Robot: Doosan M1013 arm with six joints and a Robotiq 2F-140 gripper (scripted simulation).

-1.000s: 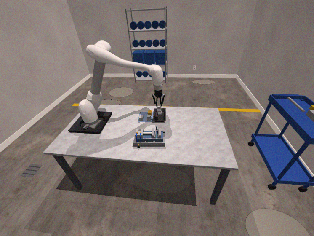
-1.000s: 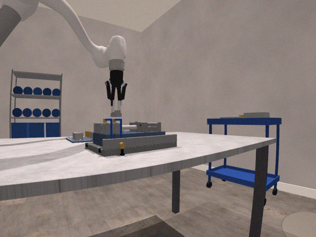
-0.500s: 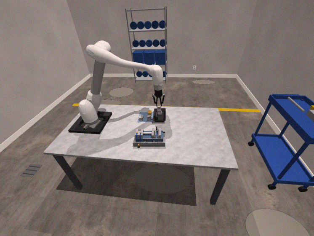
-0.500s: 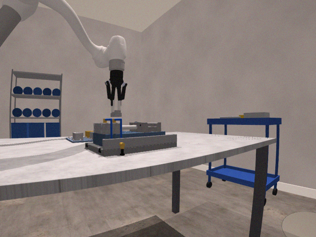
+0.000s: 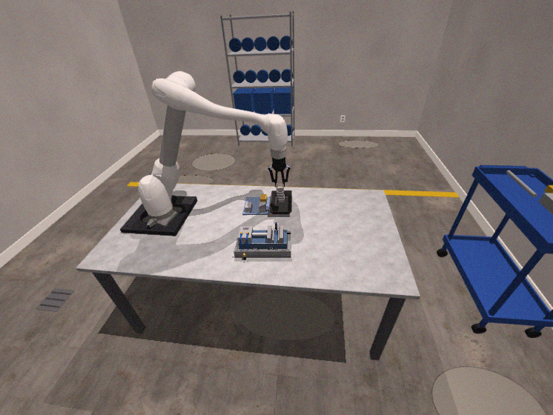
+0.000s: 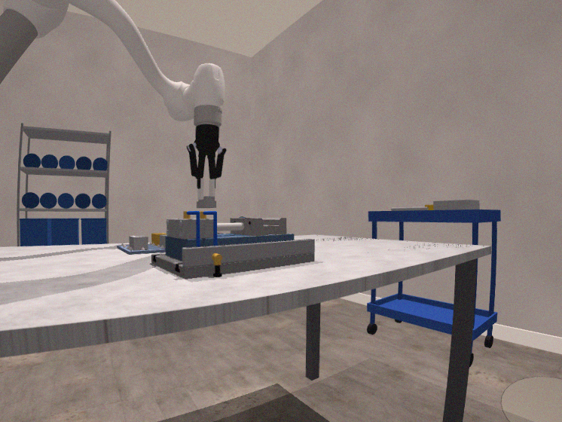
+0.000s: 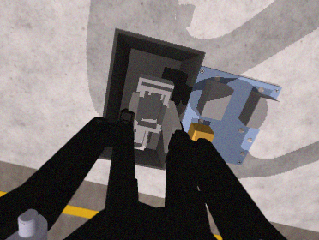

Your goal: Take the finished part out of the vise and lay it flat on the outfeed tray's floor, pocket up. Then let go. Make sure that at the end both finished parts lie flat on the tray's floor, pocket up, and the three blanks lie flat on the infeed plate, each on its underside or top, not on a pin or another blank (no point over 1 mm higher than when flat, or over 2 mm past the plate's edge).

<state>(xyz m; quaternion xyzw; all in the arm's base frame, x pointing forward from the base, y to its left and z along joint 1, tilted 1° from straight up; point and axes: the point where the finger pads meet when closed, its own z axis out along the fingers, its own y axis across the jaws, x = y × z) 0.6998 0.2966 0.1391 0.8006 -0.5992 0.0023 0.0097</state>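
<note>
Right now the grey block is 12 cm behind my hand, 3 cm to the right of it and 16 cm below it. The rest, counted from my hand: blue fixture plate 17 cm behind, 18 cm below; then yellow block 14 cm behind, 6 cm to the left, 16 cm below.
</note>
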